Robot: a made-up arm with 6 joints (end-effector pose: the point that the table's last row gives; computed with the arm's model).
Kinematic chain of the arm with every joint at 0, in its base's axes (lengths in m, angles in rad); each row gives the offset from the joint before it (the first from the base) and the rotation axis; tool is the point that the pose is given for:
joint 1: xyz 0 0 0.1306 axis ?
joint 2: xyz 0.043 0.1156 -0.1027 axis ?
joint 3: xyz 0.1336 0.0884 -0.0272 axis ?
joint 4: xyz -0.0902 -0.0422 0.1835 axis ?
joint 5: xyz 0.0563 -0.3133 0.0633 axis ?
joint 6: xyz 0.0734 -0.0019 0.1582 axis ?
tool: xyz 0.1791 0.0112 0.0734
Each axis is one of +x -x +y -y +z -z.
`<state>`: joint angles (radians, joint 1 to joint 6).
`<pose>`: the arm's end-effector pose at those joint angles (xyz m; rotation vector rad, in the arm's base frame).
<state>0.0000 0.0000 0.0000 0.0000 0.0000 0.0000</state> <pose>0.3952 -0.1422 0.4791 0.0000 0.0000 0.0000</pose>
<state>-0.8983 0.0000 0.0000 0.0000 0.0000 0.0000</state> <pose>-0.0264 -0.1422 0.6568 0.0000 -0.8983 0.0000</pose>
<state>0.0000 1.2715 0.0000 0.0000 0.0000 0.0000</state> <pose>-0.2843 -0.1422 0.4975 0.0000 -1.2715 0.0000</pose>
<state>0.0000 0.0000 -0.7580 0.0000 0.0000 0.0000</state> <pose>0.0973 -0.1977 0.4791 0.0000 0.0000 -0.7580</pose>
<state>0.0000 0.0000 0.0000 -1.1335 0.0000 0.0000</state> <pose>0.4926 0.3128 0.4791 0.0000 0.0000 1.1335</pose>
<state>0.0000 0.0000 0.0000 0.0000 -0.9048 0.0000</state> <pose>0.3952 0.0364 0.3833 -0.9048 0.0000 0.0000</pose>
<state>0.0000 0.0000 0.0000 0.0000 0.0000 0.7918</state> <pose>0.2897 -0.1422 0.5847 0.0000 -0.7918 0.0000</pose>
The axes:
joint 1: +y
joint 2: -y
joint 3: +z
joint 4: -z
joint 5: +x
joint 6: -y

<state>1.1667 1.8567 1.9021 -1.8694 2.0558 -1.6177</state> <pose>-0.3292 0.2572 0.1530 1.3416 -1.5826 0.1051</pose>
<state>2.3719 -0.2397 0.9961 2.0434 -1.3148 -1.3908</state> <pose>0.0349 -0.2551 0.0122 1.5544 -1.1661 0.0495</pose>
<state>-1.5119 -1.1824 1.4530 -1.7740 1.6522 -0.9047</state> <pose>-0.1227 0.4593 0.3261 1.1448 -1.9094 -1.4646</pose>
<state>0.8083 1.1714 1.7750 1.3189 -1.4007 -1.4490</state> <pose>0.3829 -0.0663 0.4142 -1.1599 0.5764 -0.8588</pose>
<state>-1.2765 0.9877 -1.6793 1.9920 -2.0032 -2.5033</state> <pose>-0.2072 0.5928 0.1893 -0.5411 -2.1664 -1.4510</pose>
